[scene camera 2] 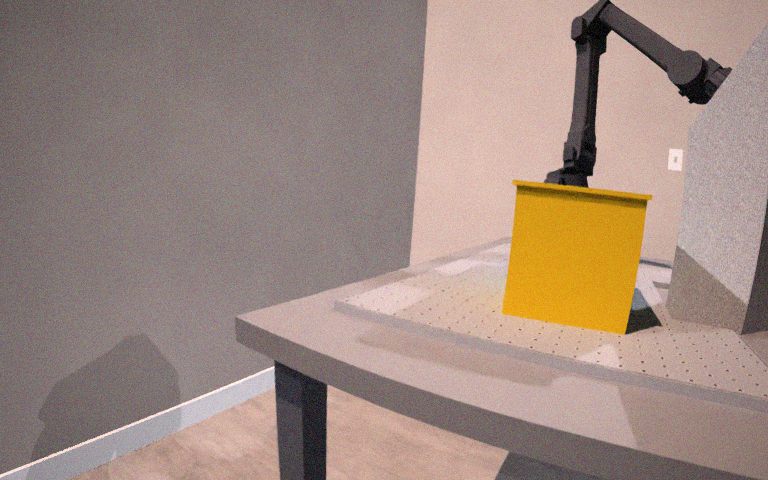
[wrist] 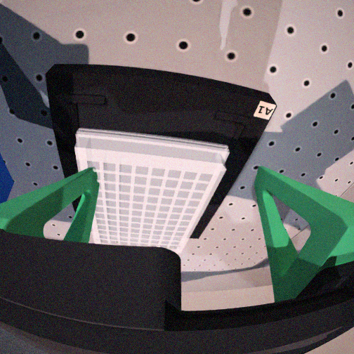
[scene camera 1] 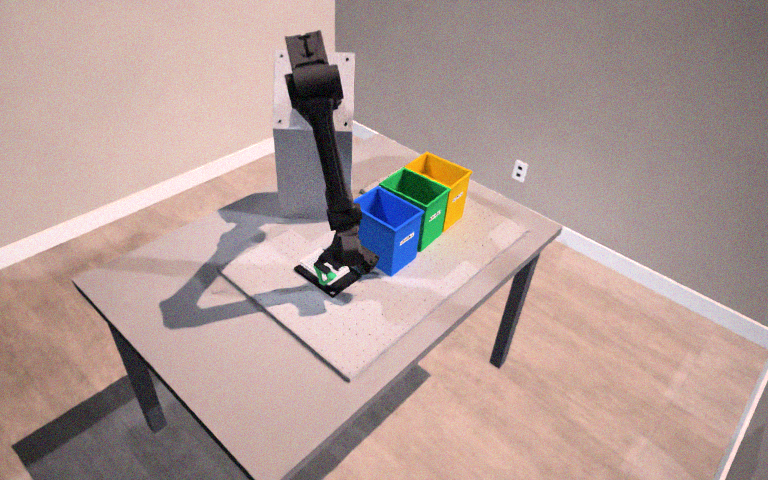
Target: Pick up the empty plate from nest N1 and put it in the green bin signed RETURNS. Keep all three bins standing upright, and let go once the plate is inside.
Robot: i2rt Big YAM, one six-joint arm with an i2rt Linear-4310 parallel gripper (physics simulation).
Labels:
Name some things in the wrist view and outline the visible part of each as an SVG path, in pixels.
The gripper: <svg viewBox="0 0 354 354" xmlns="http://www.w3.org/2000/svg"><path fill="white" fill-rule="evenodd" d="M354 203L332 195L329 192L324 192L310 185L295 181L265 166L258 166L254 189L268 254L275 302L238 308L181 310L181 258L175 251L164 247L88 243L99 189L99 182L96 180L97 173L93 171L93 167L88 167L60 181L0 203L0 327L22 339L22 341L50 354L306 353L354 327ZM273 195L299 214L310 225L310 235L301 251L299 251L299 254L282 224ZM81 195L74 218L63 240L45 238L43 233L44 224Z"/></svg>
A white plate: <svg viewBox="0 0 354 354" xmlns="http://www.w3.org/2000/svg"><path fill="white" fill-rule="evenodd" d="M79 127L75 133L76 143L74 145L77 169L81 171L88 167L93 167L93 171L97 173L96 180L99 182L96 209L91 225L94 243L164 247L176 253L181 253L225 173L225 160L230 152L228 145L150 133Z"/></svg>

